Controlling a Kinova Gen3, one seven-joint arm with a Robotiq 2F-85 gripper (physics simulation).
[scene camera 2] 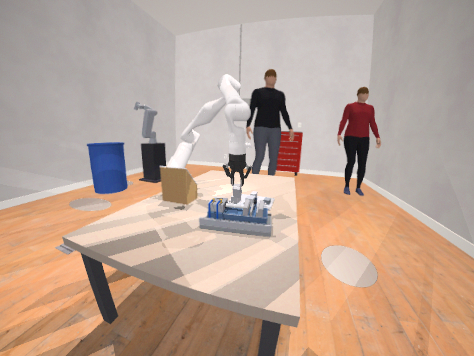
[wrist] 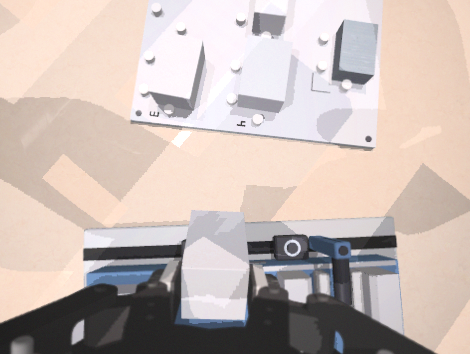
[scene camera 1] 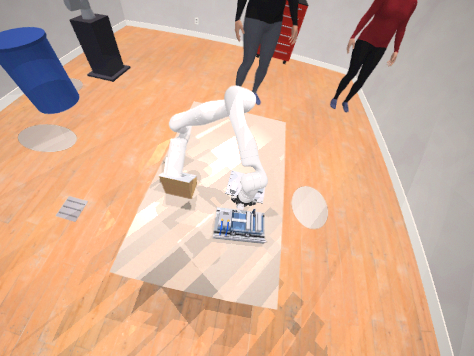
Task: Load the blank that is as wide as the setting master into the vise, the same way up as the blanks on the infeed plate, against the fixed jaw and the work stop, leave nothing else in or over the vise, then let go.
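The gripper (wrist: 215, 280) is visible, as is a white infeed plate (wrist: 341, 118).
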